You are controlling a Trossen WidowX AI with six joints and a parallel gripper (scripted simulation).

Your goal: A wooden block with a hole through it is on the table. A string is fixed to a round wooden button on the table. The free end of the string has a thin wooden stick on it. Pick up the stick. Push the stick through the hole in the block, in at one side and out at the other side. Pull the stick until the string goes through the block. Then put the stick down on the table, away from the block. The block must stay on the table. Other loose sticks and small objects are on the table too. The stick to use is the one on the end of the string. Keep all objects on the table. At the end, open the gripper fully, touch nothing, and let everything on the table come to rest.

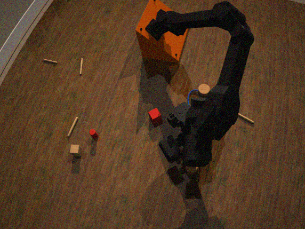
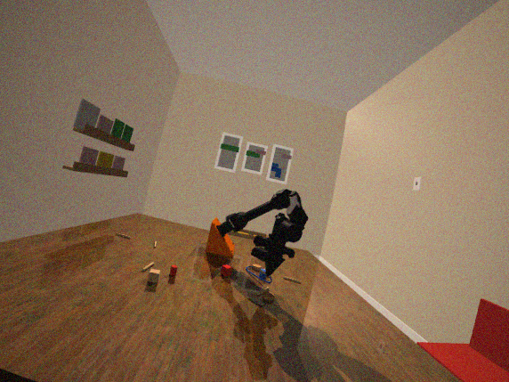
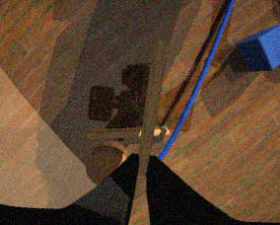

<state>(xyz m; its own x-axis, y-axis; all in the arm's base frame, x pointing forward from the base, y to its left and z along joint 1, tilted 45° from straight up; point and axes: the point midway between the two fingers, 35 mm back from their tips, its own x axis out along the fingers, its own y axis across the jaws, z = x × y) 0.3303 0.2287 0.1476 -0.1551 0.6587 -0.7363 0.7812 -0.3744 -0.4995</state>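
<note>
Right now my gripper tip is 6 cm past the red cube, 16 cm to the left of it and 4 cm above it. The rest, counted from my gripper tip: thin wooden stick 1 cm behind, 1 cm to the right; blue cube 13 cm behind, 1 cm to the right, 4 cm below; round wooden button 21 cm behind, 4 cm to the right, 5 cm below.
</note>
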